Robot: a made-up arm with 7 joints. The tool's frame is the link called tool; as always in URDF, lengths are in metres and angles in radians. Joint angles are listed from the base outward.
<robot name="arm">
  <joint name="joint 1" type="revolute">
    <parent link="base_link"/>
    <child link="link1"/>
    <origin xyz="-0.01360 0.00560 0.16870" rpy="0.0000 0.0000 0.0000"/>
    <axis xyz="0 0 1"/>
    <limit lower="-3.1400" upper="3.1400"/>
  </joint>
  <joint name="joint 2" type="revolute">
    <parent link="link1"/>
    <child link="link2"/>
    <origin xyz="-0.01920 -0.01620 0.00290" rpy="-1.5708 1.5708 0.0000"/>
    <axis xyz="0 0 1"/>
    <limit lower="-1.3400" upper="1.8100"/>
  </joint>
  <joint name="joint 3" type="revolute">
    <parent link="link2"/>
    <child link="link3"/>
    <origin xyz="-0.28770 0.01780 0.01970" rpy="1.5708 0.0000 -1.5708"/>
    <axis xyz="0 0 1"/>
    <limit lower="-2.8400" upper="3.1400"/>
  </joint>
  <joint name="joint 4" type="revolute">
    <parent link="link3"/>
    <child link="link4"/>
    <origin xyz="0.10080 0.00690 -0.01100" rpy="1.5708 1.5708 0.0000"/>
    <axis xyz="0 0 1"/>
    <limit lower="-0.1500" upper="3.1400"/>
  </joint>
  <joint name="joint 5" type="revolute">
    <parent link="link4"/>
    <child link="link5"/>
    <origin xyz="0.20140 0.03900 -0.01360" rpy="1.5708 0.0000 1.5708"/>
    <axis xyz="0 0 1"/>
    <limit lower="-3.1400" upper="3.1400"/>
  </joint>
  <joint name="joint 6" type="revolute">
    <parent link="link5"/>
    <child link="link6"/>
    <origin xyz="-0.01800 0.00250 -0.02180" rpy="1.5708 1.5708 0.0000"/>
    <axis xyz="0 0 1"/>
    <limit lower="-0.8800" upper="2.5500"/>
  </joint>
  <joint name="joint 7" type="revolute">
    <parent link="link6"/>
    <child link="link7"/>
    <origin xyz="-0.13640 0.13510 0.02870" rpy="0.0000 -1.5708 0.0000"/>
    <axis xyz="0 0 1"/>
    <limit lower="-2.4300" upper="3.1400"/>
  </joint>
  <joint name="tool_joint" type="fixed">
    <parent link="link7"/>
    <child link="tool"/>
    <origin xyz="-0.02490 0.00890 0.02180" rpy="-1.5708 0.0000 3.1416"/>
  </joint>
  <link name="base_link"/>
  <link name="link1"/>
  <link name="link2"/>
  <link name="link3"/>
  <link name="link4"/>
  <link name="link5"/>
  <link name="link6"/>
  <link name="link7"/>
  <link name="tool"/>
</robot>
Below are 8 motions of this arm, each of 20 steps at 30 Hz.
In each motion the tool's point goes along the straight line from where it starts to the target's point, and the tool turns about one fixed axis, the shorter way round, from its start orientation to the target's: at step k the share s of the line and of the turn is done. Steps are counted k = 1, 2, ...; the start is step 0. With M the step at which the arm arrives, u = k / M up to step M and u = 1 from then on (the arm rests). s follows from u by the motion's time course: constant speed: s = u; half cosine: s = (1 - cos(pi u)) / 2; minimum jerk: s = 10 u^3 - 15 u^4 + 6 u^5.
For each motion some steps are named. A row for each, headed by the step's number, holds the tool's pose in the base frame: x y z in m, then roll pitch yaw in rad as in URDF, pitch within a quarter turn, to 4 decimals.
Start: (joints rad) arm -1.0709 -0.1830 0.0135 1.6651 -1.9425 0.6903 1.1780
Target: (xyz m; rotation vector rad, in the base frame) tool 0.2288 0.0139 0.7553 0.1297 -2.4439 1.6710
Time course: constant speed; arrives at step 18
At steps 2, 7, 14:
2: 0.1671 -0.2756 0.6189 -2.5629 -0.4063 2.7404
7: 0.1864 -0.1852 0.6615 -2.3726 -0.3173 2.8437
14: 0.2134 -0.0585 0.7212 -2.0991 -0.2271 3.0098

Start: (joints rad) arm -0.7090 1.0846 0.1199 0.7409 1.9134 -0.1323 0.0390
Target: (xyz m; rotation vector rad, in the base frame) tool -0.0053 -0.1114 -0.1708 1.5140 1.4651 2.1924
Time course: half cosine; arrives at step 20
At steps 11, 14, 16, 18, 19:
11: 0.0201 -0.1284 -0.1320 1.6219 -0.5746 2.2115
14: 0.0071 -0.1197 -0.1519 1.5707 -0.6556 2.2566
16: 0.0005 -0.1153 -0.1620 1.5414 -0.6964 2.2830
18: -0.0038 -0.1124 -0.1686 1.5212 -0.7222 2.3012
19: -0.0049 -0.1116 -0.1702 1.5159 -0.7288 2.3061

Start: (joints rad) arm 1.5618 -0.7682 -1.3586 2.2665 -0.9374 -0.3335 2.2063
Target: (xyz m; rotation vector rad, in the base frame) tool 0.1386 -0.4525 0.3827 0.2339 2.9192 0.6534
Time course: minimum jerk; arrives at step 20
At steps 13, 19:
13: 0.1551 -0.4059 0.4541 2.5441 0.6919 -3.1158
19: 0.1387 -0.4523 0.3831 2.6907 0.1060 2.9592

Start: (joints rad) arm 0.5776 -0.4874 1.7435 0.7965 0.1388 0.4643 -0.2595
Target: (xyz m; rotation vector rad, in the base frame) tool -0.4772 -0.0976 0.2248 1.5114 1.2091 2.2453
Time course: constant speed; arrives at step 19
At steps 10, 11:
10: -0.4280 0.0841 0.2024 1.6217 -0.6700 1.5820
11: -0.4335 0.0639 0.2049 1.5985 -0.6873 1.6543

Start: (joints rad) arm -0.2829 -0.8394 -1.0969 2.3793 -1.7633 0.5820 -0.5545
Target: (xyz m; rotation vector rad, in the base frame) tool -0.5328 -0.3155 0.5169 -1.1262 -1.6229 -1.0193
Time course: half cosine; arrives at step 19
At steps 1, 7, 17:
1: -0.4125 -0.1865 0.6954 -2.7227 -0.8712 1.7585
7: -0.4479 -0.2245 0.6428 -2.8841 -1.0029 1.8065
17: -0.5295 -0.3120 0.5218 2.7198 -1.2582 2.2382

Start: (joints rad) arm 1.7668 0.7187 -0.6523 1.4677 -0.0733 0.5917 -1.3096
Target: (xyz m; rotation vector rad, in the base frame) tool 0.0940 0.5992 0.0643 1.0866 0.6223 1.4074
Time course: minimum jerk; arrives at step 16
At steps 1, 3, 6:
1: 0.1491 0.5384 0.1236 1.1592 -0.3320 1.1665
3: 0.1465 0.5413 0.1208 1.1568 -0.3285 1.1794
6: 0.1340 0.5550 0.1073 1.1461 -0.3112 1.2421

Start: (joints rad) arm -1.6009 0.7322 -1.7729 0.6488 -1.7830 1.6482 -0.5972
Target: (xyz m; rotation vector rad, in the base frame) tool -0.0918 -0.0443 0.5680 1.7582 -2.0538 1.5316
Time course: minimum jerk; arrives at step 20
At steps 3, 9, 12, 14, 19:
3: -0.3092 0.1738 0.3885 -0.9447 -0.1104 3.1072
9: -0.2243 0.0886 0.4586 -1.3316 -0.4647 -2.8593
12: -0.1627 0.0268 0.5095 -1.7272 -0.6178 -2.5065
14: -0.1282 -0.0078 0.5379 -1.9827 -0.6441 -2.2740
19: -0.0921 -0.0440 0.5678 -2.2514 -0.6195 -2.0294

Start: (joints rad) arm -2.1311 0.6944 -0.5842 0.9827 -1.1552 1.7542 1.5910
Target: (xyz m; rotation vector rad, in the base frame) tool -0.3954 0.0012 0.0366 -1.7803 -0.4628 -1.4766
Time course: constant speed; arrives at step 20
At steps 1, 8, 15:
1: -0.3288 0.0315 0.1445 -2.4876 -0.9640 -0.4663
8: -0.3533 0.0203 0.1047 -2.2524 -1.0701 -0.4594
15: -0.3779 0.0092 0.0650 -1.9614 -1.1736 -0.5149

